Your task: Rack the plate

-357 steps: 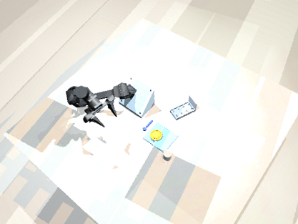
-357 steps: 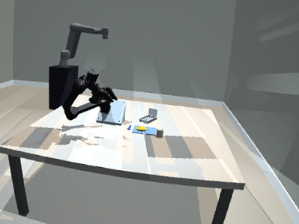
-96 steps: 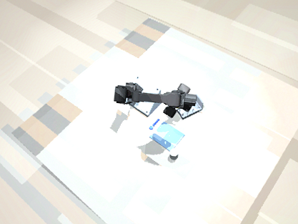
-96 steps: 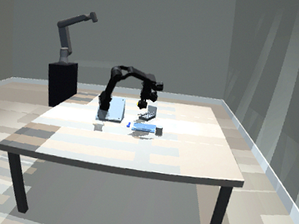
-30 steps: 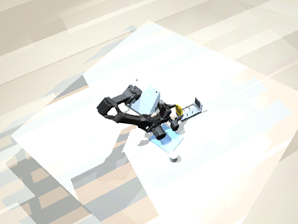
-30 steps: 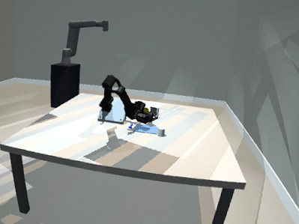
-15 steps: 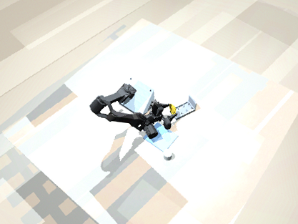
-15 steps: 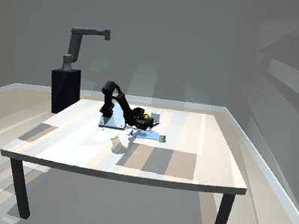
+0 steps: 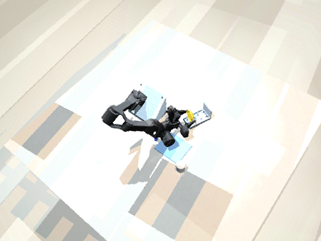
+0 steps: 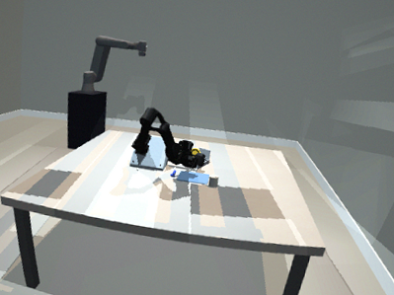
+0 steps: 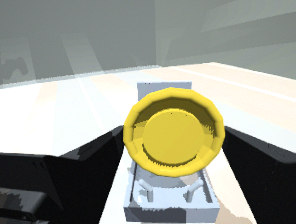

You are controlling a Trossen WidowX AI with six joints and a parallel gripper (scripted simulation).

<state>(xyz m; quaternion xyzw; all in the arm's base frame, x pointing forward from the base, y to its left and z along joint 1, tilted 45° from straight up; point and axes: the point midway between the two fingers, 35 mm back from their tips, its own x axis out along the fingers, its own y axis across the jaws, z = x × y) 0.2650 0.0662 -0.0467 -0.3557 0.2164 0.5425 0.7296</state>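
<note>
Right now the dish rack is 1 cm ahead of my gripper tip, 3 cm to the left of it and 5 cm below it. From my gripper tip the other things lie so: light blue mat: 3 cm ahead, 18 cm to the right, 7 cm below; plate: 1 cm to the right; blue spoon: 7 cm behind, 18 cm to the right, 7 cm below.
</note>
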